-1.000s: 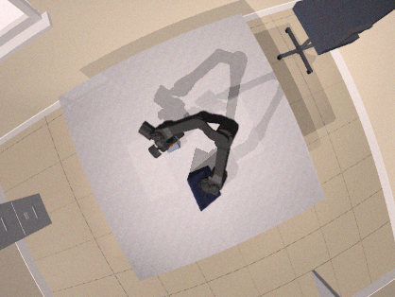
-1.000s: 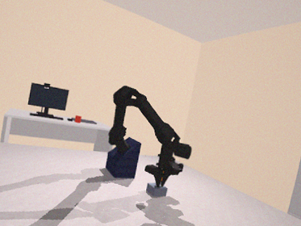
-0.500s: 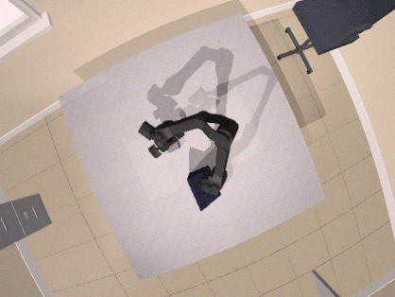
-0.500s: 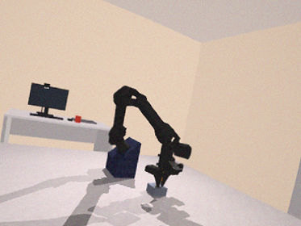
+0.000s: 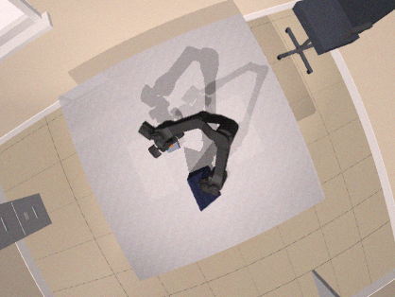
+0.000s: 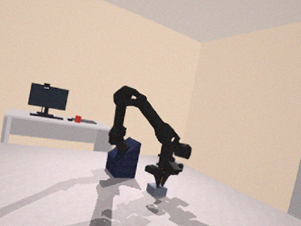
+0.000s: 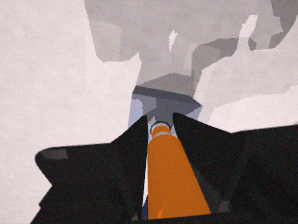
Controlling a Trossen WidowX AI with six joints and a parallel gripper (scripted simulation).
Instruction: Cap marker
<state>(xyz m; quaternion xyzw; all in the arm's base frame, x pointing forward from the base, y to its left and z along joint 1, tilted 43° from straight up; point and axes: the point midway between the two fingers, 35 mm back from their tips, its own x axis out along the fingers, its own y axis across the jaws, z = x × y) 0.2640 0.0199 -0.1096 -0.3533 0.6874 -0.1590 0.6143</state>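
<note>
My gripper tip is now 5 cm below the orange cap and 1 cm past it. From my gripper tip the other things lie so: holder block 2 cm below, 1 cm behind.
</note>
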